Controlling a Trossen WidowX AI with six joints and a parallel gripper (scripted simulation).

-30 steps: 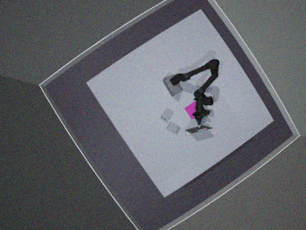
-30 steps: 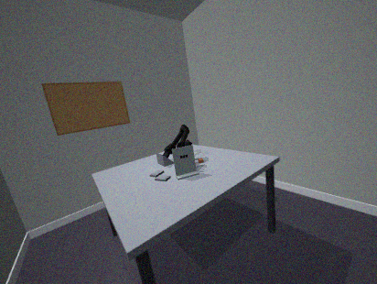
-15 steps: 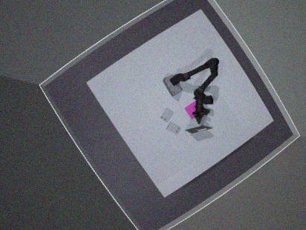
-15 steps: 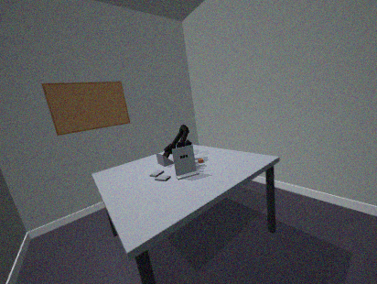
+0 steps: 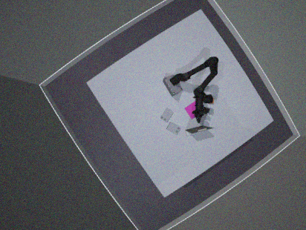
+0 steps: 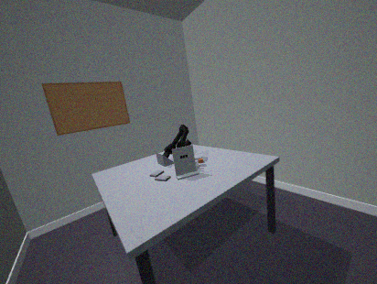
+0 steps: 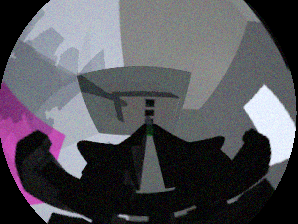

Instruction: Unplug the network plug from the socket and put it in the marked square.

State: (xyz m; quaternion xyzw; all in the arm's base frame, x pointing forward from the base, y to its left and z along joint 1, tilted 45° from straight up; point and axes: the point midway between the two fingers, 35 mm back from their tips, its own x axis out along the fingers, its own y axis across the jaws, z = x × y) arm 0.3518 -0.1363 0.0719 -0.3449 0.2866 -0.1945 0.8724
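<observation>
Now: gripper tip 15 cm above the marked square, 8 cm past it and 7 cm to the right of it. From my gripper tip the other things lie so: panel 5 cm below, 5 cm ahead, 3 cm to the right; then network plug right at my gripper tip.
</observation>
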